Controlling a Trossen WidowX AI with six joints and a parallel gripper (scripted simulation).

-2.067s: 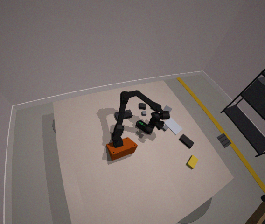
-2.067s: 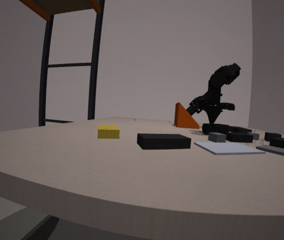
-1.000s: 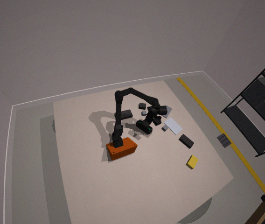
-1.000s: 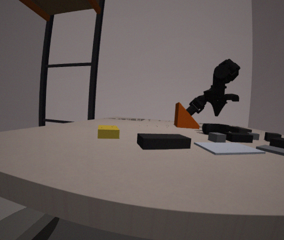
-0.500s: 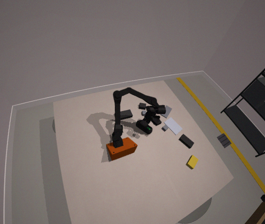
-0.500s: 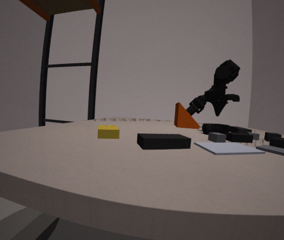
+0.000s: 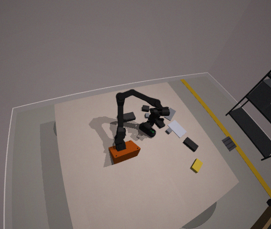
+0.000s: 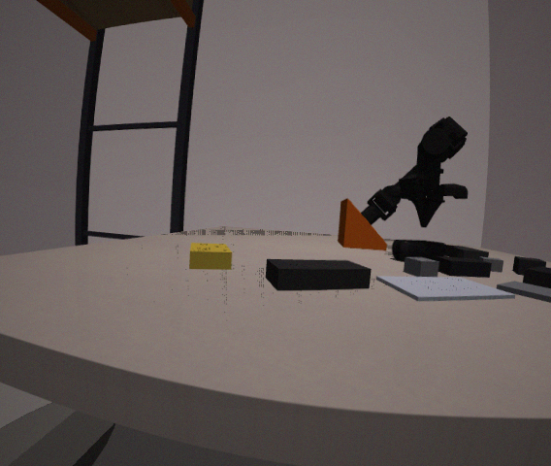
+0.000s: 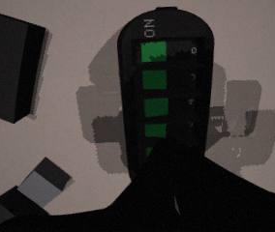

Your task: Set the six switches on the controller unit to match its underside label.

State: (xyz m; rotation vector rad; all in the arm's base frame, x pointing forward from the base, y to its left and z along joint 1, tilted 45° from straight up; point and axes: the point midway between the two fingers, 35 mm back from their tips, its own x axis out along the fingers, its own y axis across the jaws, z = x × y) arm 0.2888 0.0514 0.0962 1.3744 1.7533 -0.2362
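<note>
My gripper tip is now 14 cm short of the small black block, 7 cm above it and 3 cm to the right of it. The rest, counted from my gripper tip: small grey block 18 cm ahead, 7 cm to the right, 7 cm below; grey plate 31 cm ahead, 10 cm to the left, 8 cm below; pale flat sheet 29 cm ahead, 8 cm below, 7 cm to the right.
</note>
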